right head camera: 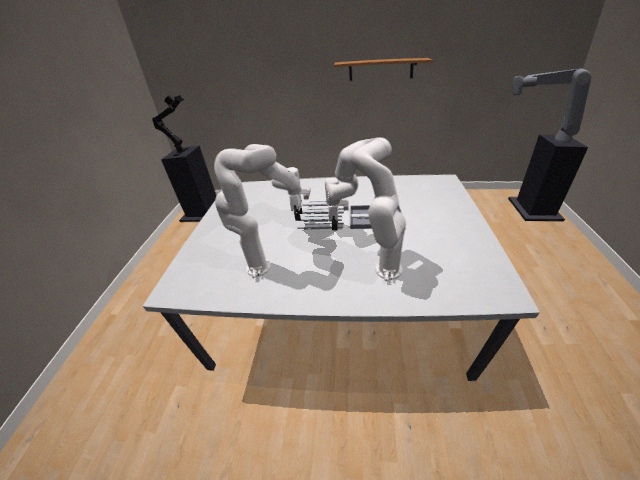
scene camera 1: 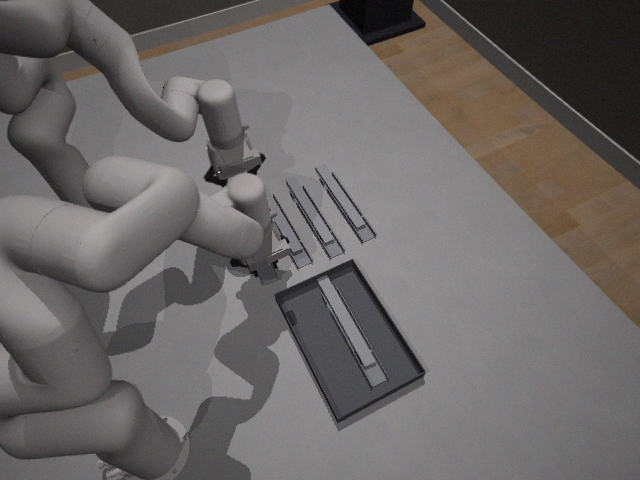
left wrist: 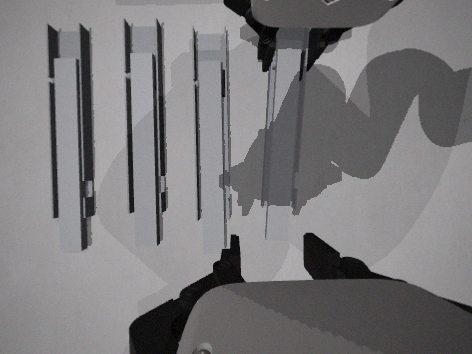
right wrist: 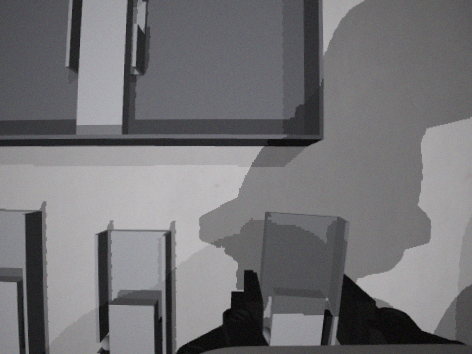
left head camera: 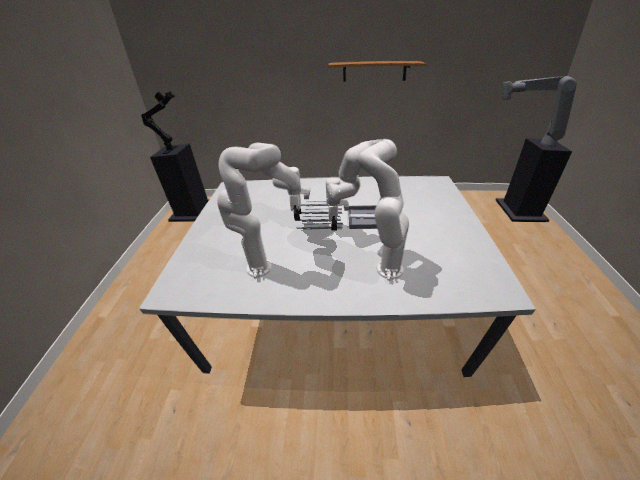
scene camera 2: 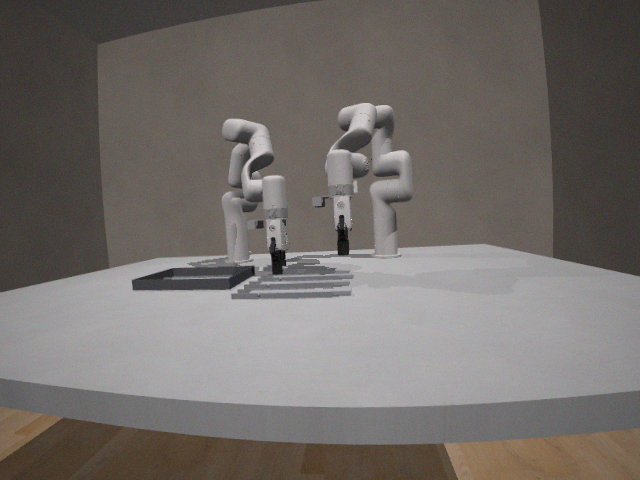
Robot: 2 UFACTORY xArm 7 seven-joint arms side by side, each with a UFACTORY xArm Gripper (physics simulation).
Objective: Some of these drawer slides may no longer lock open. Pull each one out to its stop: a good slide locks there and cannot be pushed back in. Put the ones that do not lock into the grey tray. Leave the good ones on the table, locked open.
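Places are measured from the left arm's base along level axes (x ahead, y left, z up), in centimetres.
Where they show: left gripper, between the fingertips: (right head camera: 299, 217) (left wrist: 271, 250) (left head camera: 298, 217) (scene camera 2: 343, 253); right gripper, between the fingertips: (right head camera: 335, 227) (scene camera 1: 264, 268) (left wrist: 284, 60) (right wrist: 291, 295) (left head camera: 334, 227) (scene camera 2: 279, 272); left arm's base, origin of its link: (right head camera: 258, 267) (scene camera 1: 92, 208) (left head camera: 259, 267) (scene camera 2: 386, 256); right arm's base, origin of its link: (right head camera: 388, 269) (scene camera 1: 156, 452) (left head camera: 390, 269) (scene camera 2: 239, 261).
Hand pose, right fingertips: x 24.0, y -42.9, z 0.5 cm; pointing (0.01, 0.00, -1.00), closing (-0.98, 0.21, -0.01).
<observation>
Things, the pixels of their centre, and the offset from my right fingertips. Level surfaces: height alone.
- fifth slide, middle of its body: (scene camera 1: 345, 318) (left head camera: 368, 215) dx +6.5, dy -22.1, dz +0.5 cm
- grey tray, middle of its body: (scene camera 1: 345, 333) (scene camera 2: 197, 277) (right head camera: 375, 216) (left head camera: 373, 216) dx +4.2, dy -25.0, dz +1.0 cm
- pale table, height of its surface: dz -0.5 cm
Three drawer slides (left wrist: 68, 150) (left wrist: 144, 150) (left wrist: 212, 150) lie side by side, each inner rail sticking out past one end of its channel. A fourth slide (left wrist: 285, 150) (right wrist: 305, 250) lies parallel to them, its rail also sticking out. My right gripper (left wrist: 284, 60) (right wrist: 291, 295) (left head camera: 334, 224) is shut on this fourth slide near its tray-side end. My left gripper (left wrist: 271, 250) (left head camera: 297, 214) (scene camera 2: 342, 250) is open, above the table near the fourth slide's protruding rail end. A fifth slide (scene camera 1: 348, 325) (right wrist: 102, 60) lies in the grey tray (scene camera 1: 320, 341) (right wrist: 215, 75).
The tray stands close to the slides' ends, on the pale table (scene camera 1: 491, 310) (scene camera 2: 310, 351). My right wrist is close to the third slide in scene camera 1. Two pedestals (left head camera: 178, 180) (left head camera: 537, 178) with other arms stand beyond the table.
</observation>
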